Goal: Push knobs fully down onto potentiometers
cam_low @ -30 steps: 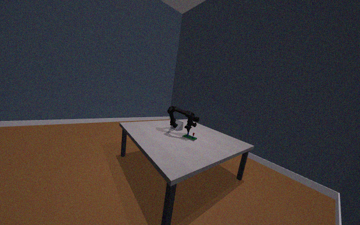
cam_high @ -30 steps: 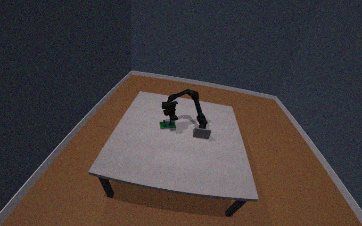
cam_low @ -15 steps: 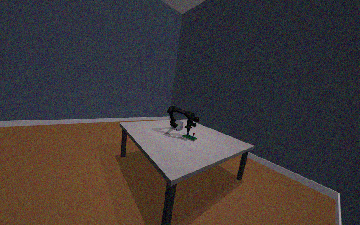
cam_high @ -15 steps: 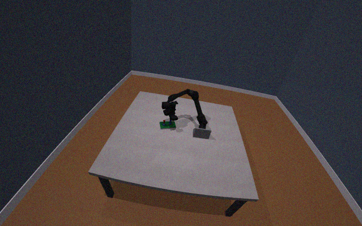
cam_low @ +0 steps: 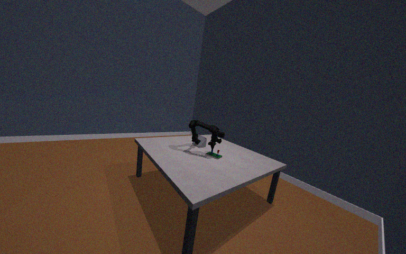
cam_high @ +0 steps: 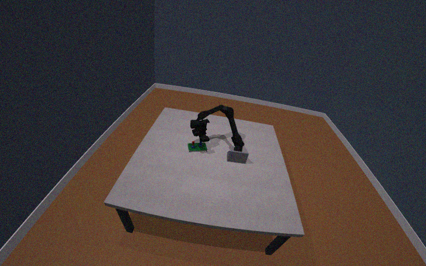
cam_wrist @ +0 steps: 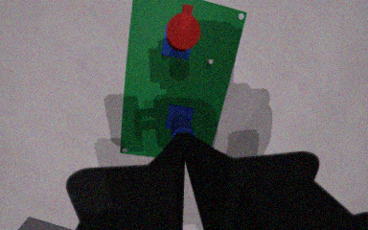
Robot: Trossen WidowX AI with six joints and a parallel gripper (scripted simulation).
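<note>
Now: gripper tip 2 cm above the blue knob. The rest, counted from my gripper tip: red knob (6 cm ahead, 3 cm to the left).
</note>
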